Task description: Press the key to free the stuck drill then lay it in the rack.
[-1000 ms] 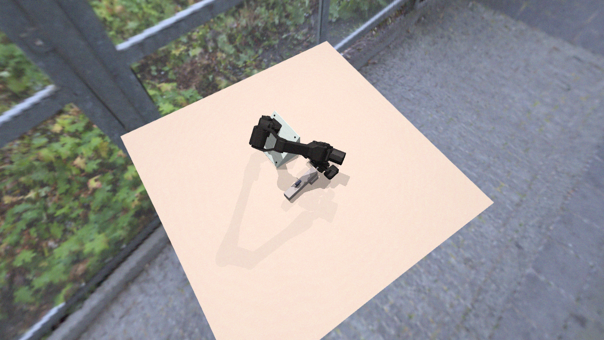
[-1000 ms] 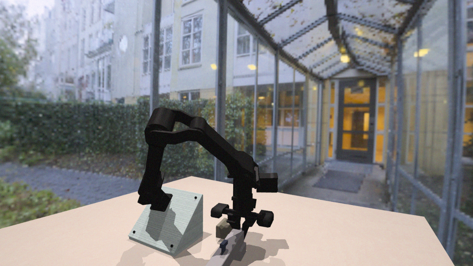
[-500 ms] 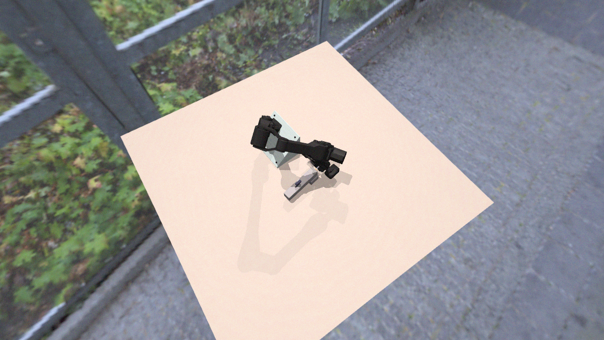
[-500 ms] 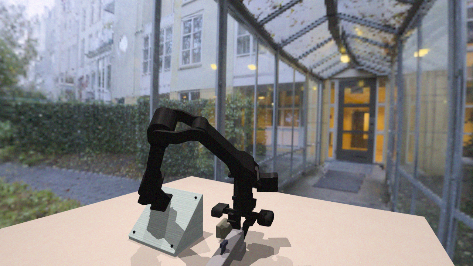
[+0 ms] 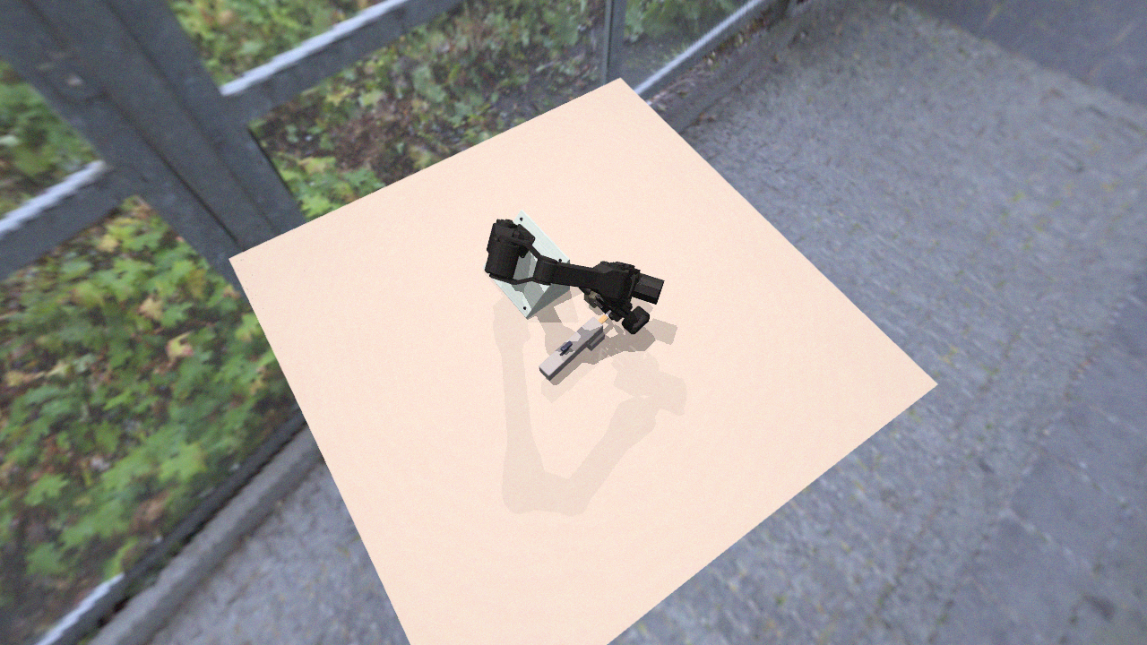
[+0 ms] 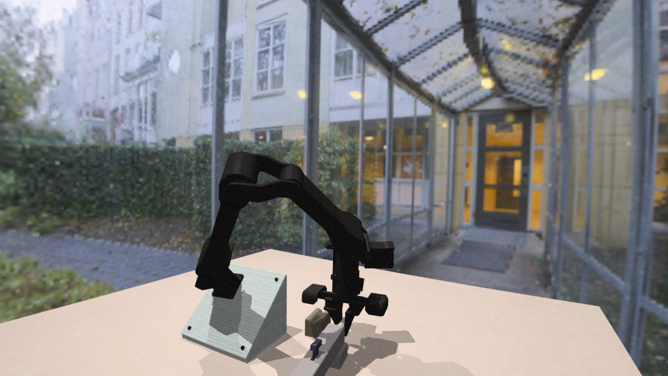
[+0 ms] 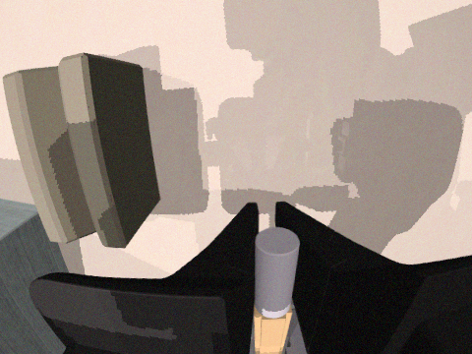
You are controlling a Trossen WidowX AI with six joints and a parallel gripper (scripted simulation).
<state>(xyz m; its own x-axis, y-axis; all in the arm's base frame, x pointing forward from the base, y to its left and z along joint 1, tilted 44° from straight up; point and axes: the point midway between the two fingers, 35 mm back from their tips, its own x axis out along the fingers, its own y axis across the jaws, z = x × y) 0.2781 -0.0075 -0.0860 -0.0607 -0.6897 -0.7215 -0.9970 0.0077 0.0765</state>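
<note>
The drill lies 50 mm to the right of my gripper tip and 30 mm above it. Also, from my gripper tip: dark blue key: 10 mm ahead, 160 mm to the right, 30 mm above; then rack: 80 mm behind, 30 mm to the left.
</note>
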